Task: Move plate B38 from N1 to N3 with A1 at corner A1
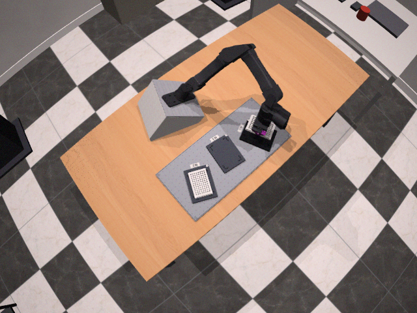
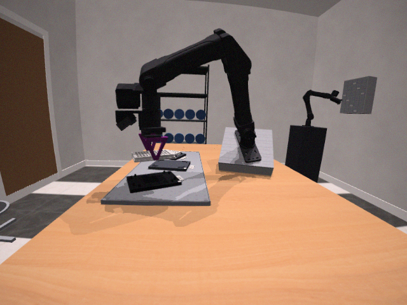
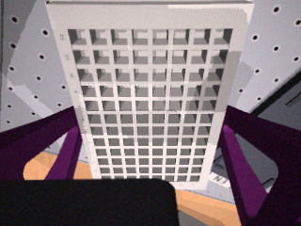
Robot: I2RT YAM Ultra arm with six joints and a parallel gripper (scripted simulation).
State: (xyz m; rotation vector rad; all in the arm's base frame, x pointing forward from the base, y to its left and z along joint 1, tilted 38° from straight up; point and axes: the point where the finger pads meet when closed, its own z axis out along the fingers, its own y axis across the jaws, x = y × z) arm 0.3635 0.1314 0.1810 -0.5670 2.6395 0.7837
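The dark landing nest N3 lies 190 mm to the right of my hand, 90 mm below it and 20 mm behind it. Round my hand: black plate nest N1 (90 mm below); N2 label (350 mm to the right, 100 mm below, 70 mm behind); N1 label (100 mm below, 80 mm behind, 50 mm to the right).
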